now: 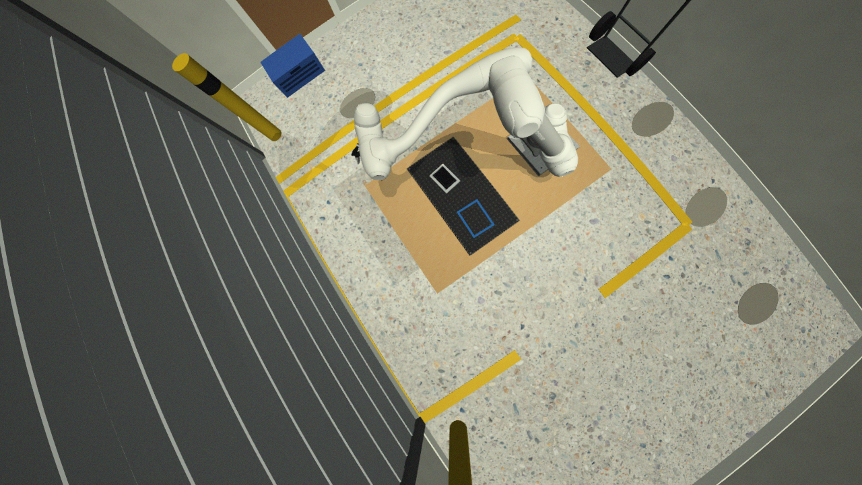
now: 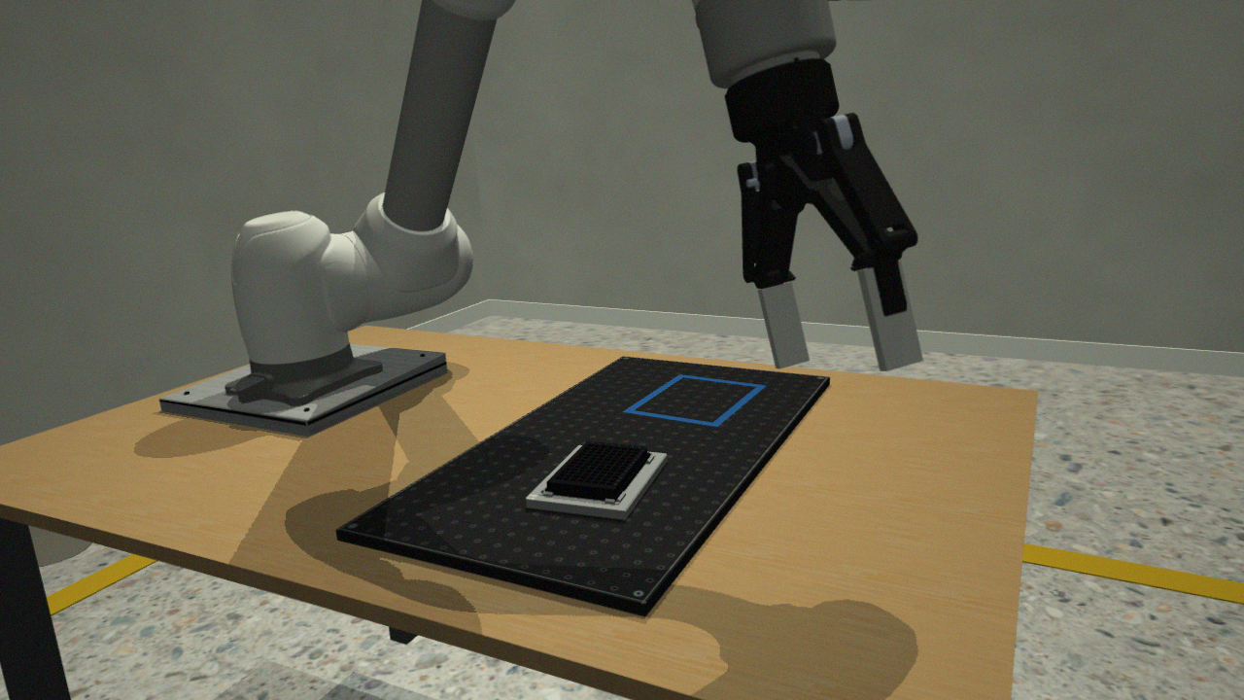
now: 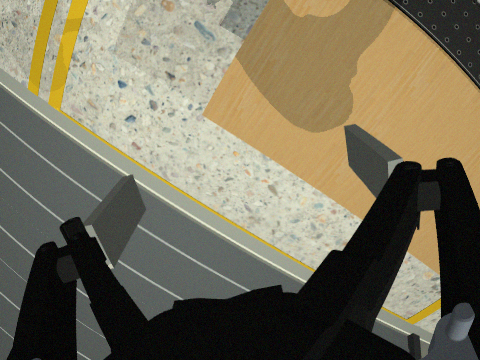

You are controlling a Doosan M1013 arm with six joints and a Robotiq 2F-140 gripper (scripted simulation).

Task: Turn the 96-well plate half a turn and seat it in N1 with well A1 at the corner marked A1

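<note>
Now: the black 96-well plate 34 cm behind my hand, 23 cm below it and 20 cm to the left of it. Also, from my hand: A1 mark: 38 cm behind, 24 cm below, 11 cm to the left; grey plate nest N1: 34 cm behind, 25 cm below, 20 cm to the left.
</note>
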